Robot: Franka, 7 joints.
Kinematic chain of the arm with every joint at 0, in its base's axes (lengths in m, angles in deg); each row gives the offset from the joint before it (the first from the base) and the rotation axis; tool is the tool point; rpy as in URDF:
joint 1: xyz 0 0 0.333 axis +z
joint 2: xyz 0 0 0 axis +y
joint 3: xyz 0 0 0.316 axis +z
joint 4: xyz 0.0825 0 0 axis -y
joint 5: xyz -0.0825 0 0.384 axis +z
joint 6: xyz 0 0 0 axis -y
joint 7: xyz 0.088 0 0 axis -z
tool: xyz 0 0 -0.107 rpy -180 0 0
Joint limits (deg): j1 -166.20..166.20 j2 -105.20..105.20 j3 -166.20..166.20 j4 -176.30..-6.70 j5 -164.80..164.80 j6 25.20..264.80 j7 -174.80..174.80
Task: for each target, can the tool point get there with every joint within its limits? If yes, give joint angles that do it. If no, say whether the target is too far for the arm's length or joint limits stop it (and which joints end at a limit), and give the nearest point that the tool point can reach.
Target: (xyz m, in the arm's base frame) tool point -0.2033 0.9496 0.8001
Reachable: no: too far | nearest point -0.1618 0.7560 0.7049 | short by 0.220 m
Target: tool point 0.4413 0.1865 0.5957
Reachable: yes | joints -77.72 59.75 122.78 -131.41 -135.31 124.65 79.44
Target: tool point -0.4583 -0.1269 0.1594
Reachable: yes | joints 124.09 56.42 53.82 -136.99 -71.65 178.88 -108.39
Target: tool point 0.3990 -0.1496 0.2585
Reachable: yes | joints -68.21 1.59 40.65 -144.40 61.80 116.03 -122.67
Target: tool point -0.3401 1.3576 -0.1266
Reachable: no: too far | nearest point -0.1981 0.7906 0.0653 | short by 0.615 m
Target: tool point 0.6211 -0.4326 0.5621
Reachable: yes | joints 114.04 -72.74 -78.35 -39.35 -32.34 94.85 118.12
